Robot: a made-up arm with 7 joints.
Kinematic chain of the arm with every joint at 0, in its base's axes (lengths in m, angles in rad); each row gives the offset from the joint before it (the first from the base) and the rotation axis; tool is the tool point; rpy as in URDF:
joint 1: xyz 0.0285 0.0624 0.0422 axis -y
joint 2: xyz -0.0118 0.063 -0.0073 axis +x
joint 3: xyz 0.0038 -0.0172 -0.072 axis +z
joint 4: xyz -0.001 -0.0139 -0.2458 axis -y
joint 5: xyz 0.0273 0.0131 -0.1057 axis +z
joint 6: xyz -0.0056 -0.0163 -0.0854 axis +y
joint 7: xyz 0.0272 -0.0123 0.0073 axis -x
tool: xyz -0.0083 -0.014 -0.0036 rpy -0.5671 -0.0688 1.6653
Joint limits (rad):
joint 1: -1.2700..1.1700
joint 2: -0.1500..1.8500
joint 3: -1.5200..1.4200
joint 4: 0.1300..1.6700
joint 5: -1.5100..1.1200
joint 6: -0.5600..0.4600
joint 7: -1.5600..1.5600
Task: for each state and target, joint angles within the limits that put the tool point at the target. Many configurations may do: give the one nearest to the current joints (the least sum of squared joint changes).
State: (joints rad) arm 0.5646 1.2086 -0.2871 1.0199 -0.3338 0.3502 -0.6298
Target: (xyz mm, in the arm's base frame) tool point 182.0 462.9 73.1
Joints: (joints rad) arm 0.6864 1.8500 -0.5537 1.4876 -0.2951 0.1625 -0.5373
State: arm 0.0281 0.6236 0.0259 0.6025 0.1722 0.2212 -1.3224
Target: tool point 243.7 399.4 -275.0
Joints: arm 0.1584 0.7463 0.0836 0.7498 0.1931 0.2033 -1.3257
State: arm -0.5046 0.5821 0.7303 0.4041 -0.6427 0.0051 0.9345
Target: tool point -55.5 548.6 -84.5
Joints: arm -1.0286 1.0554 1.2908 0.7674 -0.6361 -0.0797 1.0201
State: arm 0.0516 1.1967 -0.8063 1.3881 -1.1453 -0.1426 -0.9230
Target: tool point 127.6 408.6 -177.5
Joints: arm -0.0196 1.4559 -0.8144 1.6202 -1.1185 -0.1780 -0.9292
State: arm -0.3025 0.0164 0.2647 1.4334 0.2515 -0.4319 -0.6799
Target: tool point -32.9 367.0 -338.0
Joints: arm -0.5696 0.5393 0.4873 0.7654 0.1934 -0.3496 -0.7260
